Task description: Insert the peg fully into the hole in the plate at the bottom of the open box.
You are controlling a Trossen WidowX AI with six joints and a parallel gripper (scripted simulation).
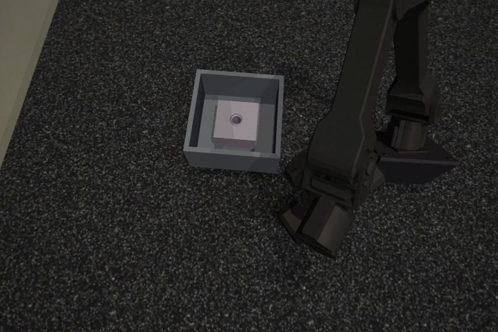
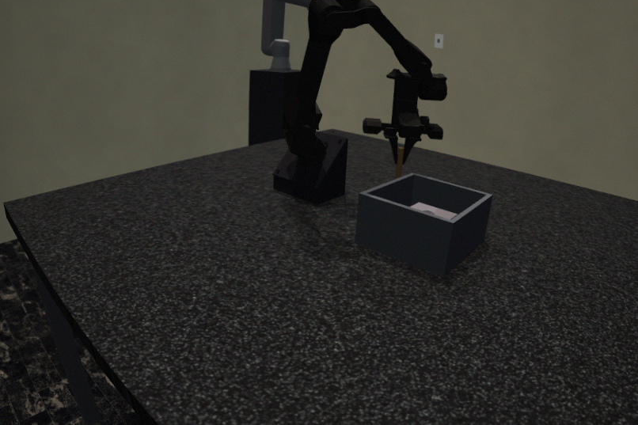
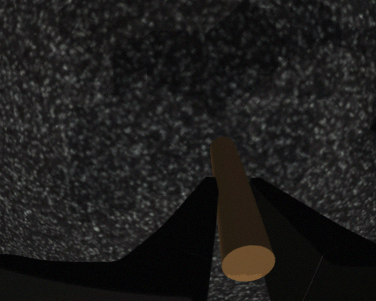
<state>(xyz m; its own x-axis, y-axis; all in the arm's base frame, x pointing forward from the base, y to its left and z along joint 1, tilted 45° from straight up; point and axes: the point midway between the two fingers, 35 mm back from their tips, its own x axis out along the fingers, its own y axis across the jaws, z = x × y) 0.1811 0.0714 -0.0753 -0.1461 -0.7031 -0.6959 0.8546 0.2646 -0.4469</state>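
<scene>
Now: hand 15 cm short of the plate, 20 cm to the left of it and 7 cm above it. Also, from my hand: box (15 cm ahead, 20 cm to the right, 9 cm below); then peg (4 cm below).
</scene>
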